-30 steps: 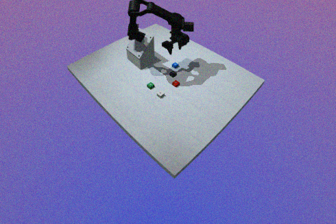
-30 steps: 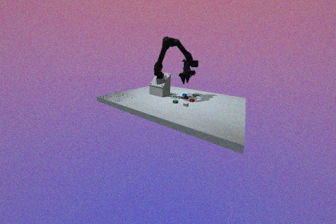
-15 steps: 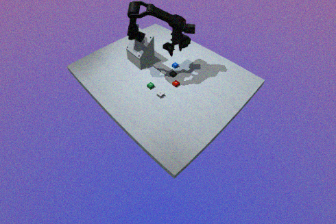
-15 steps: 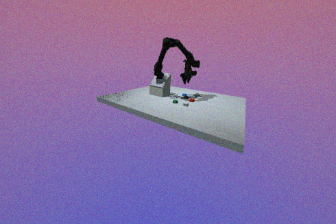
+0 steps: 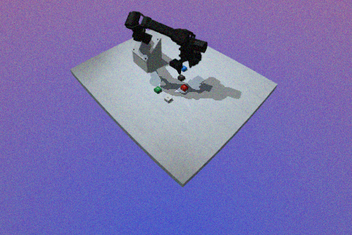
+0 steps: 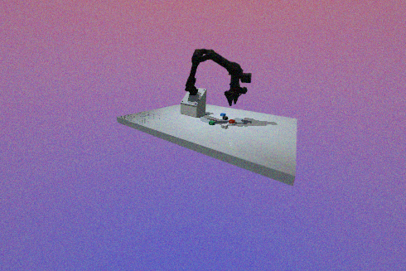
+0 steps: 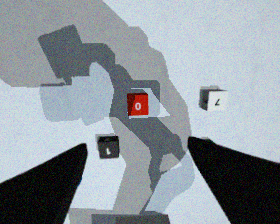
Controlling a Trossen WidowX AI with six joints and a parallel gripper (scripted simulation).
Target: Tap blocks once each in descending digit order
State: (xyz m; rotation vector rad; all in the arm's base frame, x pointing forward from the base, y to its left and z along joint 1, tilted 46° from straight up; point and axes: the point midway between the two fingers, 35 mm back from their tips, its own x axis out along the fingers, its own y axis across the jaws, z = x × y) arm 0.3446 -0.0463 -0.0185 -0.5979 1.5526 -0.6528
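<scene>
Right now my gripper tip is 120 mm to the right of the blue block, 120 mm past it and 110 mm above it. From my gripper tip the other things lie so: red block 110 mm below, 10 mm to the right, 10 mm ahead; black block 110 mm below, 70 mm behind, 40 mm to the left; green block 130 mm to the right, 110 mm below, 90 mm behind.
</scene>
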